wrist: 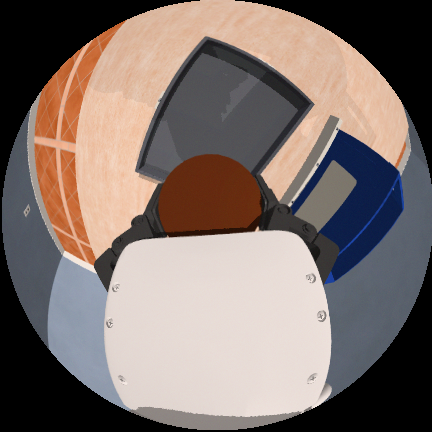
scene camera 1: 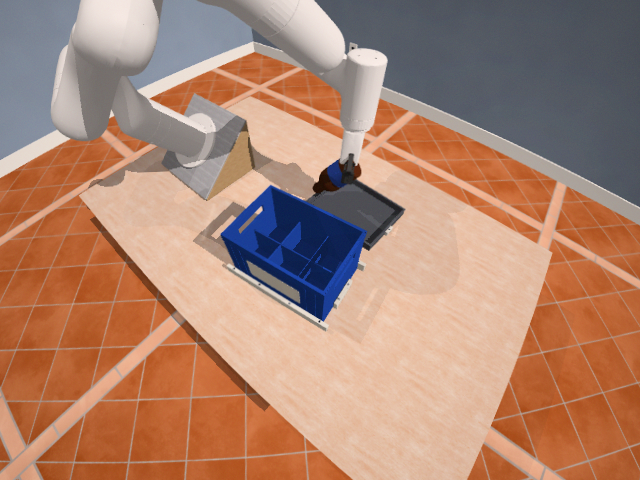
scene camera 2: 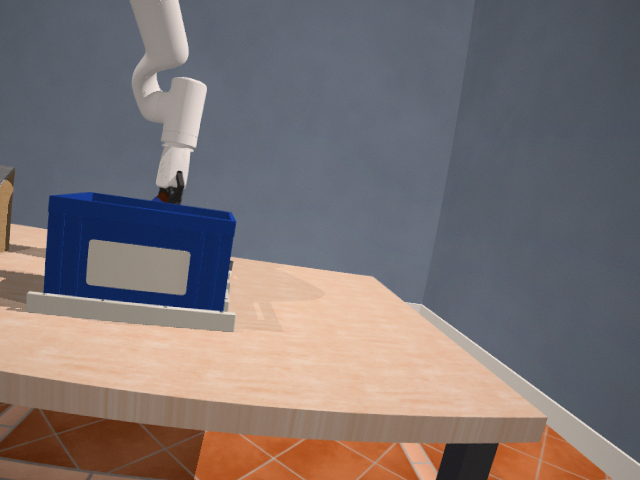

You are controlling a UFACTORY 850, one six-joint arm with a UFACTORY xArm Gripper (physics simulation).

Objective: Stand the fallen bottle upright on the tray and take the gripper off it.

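Note:
The brown bottle [scene camera 1: 334, 176] [scene camera 2: 162, 196] [wrist: 210, 185] with a blue label is held tilted in the air, its neck pointing down and to the left in the scene camera 1 view. In the wrist view its round base faces the camera and hides the neck and label. My gripper [scene camera 1: 349, 172] [scene camera 2: 174, 195] [wrist: 209, 191] is shut on the bottle near its base end. The dark grey tray [scene camera 1: 369, 206] [wrist: 200, 95] lies below, beyond the crate; the bottle is over its far left part in the scene camera 1 view. In the scene camera 2 view the crate hides most of the tray and bottle.
A blue divided crate [scene camera 1: 312, 301] [scene camera 2: 209, 268] [wrist: 372, 167] stands close beside the tray, its walls rising above the tray. Pale rails [scene camera 1: 276, 297] [scene camera 2: 129, 313] [wrist: 308, 172] run along it. The arm's wedge-shaped base [scene camera 1: 233, 165] [scene camera 2: 4, 211] stands on the table [scene camera 1: 439, 351] [scene camera 2: 310, 361].

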